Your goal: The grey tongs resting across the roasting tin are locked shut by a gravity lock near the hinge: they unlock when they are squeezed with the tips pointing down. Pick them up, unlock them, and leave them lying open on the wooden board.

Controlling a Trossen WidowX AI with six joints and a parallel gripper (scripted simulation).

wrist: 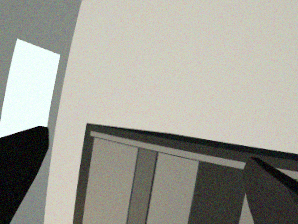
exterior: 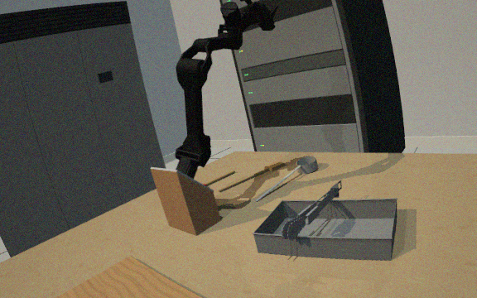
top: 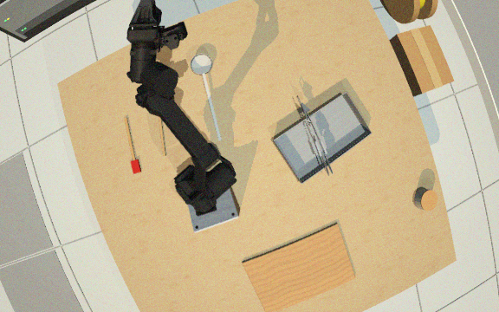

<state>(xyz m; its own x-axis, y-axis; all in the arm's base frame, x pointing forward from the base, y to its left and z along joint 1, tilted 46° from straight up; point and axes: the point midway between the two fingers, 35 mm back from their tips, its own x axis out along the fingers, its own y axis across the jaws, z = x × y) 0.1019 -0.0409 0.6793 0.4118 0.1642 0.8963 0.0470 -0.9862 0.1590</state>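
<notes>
Right now my gripper tip is 640 mm above the grey roasting tin, 400 mm to the left of it and 340 mm short of it. The rest, counted from my gripper tip: cork-lidded jar 760 mm to the right, 660 mm ahead, 630 mm below; then wooden board 840 mm to the right, 660 mm below, 120 mm ahead; then red-tipped stick 660 mm below, 310 mm behind, 240 mm to the right.
</notes>
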